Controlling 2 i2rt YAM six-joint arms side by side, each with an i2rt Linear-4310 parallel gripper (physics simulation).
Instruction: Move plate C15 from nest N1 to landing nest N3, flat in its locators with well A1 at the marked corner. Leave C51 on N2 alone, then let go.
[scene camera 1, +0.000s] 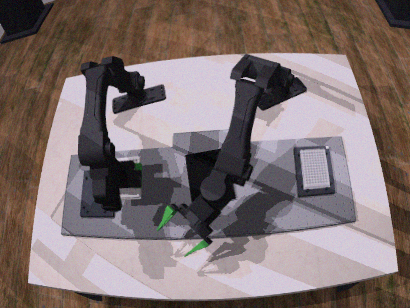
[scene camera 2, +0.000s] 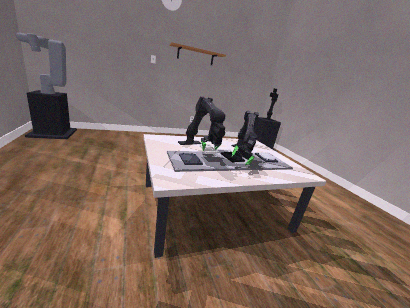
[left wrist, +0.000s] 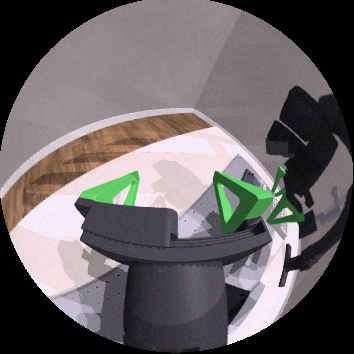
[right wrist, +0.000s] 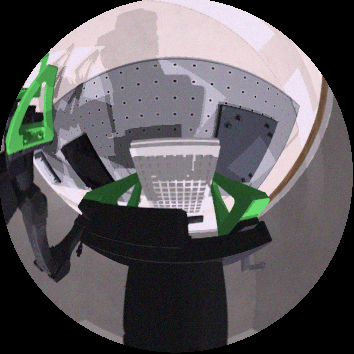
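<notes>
Plate C15 (right wrist: 176, 167) (scene camera 1: 131, 196), a white well plate, is held between the green fingers of my right gripper (right wrist: 175, 174) (scene camera 2: 210, 147), raised above the board, right of the bare dark nest N1 (scene camera 1: 92, 197) (right wrist: 247, 142) in the right wrist view's reverse angle. The arm covers much of the plate in scene camera 1; the A1 mark cannot be read. Nest N3 (scene camera 1: 196, 170) (right wrist: 87, 159) is dark and partly hidden under the left arm. Plate C51 (scene camera 1: 315, 169) (scene camera 2: 266, 157) lies on nest N2 (scene camera 1: 300, 186). My left gripper (scene camera 1: 172, 243) (left wrist: 175, 174) is open and empty, above the board's front edge.
A grey perforated board (scene camera 1: 332, 212) (right wrist: 175, 82) carries the nests on the white table (scene camera 1: 300, 265). The left arm stretches over the board's middle, near the held plate's side. One green left finger (right wrist: 32, 112) shows beside the right gripper in the right wrist view.
</notes>
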